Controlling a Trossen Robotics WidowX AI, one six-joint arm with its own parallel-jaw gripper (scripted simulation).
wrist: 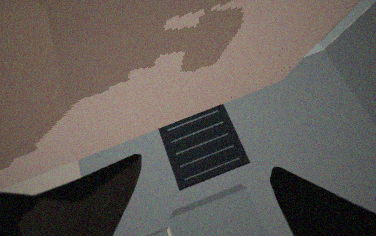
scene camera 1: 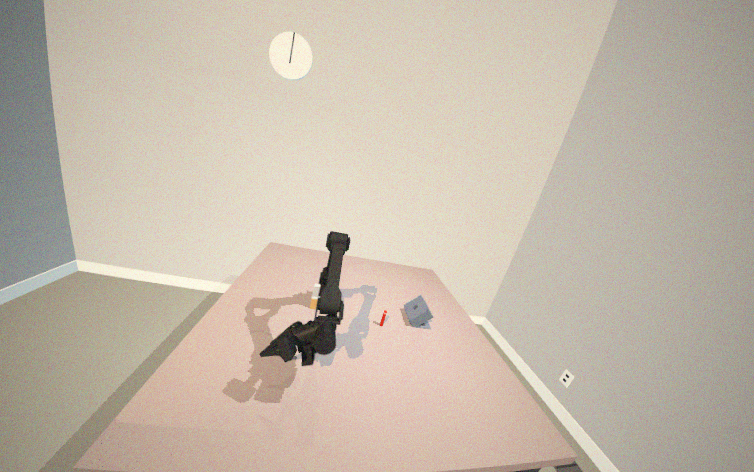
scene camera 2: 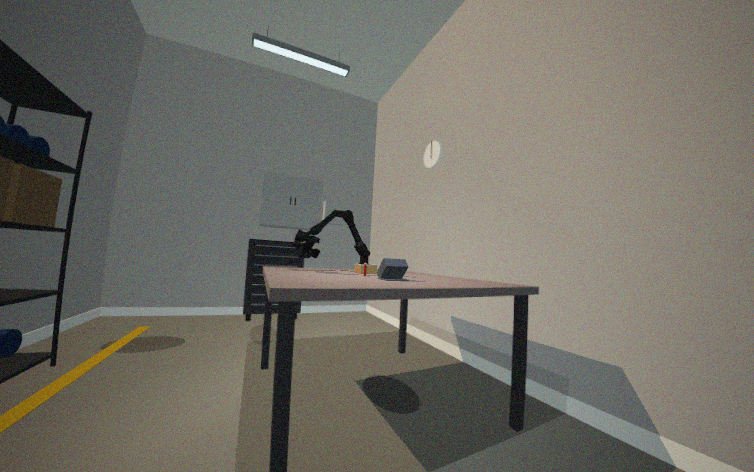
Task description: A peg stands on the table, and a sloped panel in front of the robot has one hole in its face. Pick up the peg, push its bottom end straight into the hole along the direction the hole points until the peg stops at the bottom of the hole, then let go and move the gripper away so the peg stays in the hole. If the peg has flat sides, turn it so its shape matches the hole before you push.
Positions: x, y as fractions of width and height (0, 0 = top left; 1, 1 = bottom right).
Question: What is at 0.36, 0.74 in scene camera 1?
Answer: My gripper.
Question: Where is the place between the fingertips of my gripper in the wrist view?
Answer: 0.55, 0.71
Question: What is my gripper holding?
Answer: Nothing.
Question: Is my gripper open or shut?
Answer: Open.
